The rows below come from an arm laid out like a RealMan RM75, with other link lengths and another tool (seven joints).
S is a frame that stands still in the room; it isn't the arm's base.
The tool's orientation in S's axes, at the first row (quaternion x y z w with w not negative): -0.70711 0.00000 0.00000 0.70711
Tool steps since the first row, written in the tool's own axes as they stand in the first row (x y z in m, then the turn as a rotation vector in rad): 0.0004 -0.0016 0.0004 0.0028 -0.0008 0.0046; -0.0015 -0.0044 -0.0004 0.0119 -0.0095 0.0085; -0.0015 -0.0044 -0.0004 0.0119 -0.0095 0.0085; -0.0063 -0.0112 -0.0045 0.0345 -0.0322 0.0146; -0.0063 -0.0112 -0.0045 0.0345 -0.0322 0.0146; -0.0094 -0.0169 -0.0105 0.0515 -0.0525 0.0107; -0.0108 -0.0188 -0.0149 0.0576 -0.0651 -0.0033; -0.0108 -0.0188 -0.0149 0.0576 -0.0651 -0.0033; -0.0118 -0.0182 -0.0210 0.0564 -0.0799 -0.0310; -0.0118 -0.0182 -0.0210 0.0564 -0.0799 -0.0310; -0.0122 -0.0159 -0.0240 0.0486 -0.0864 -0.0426
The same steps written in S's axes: 0.0004 0.0004 0.0016 0.0028 0.0046 0.0008; -0.0015 -0.0004 0.0044 0.0119 0.0085 0.0095; -0.0015 -0.0004 0.0044 0.0119 0.0085 0.0095; -0.0063 -0.0045 0.0112 0.0345 0.0146 0.0322; -0.0063 -0.0045 0.0112 0.0345 0.0146 0.0322; -0.0094 -0.0105 0.0169 0.0515 0.0107 0.0525; -0.0108 -0.0149 0.0188 0.0576 -0.0033 0.0651; -0.0108 -0.0149 0.0188 0.0576 -0.0033 0.0651; -0.0118 -0.0210 0.0182 0.0564 -0.0310 0.0799; -0.0118 -0.0210 0.0182 0.0564 -0.0310 0.0799; -0.0122 -0.0240 0.0159 0.0486 -0.0426 0.0864
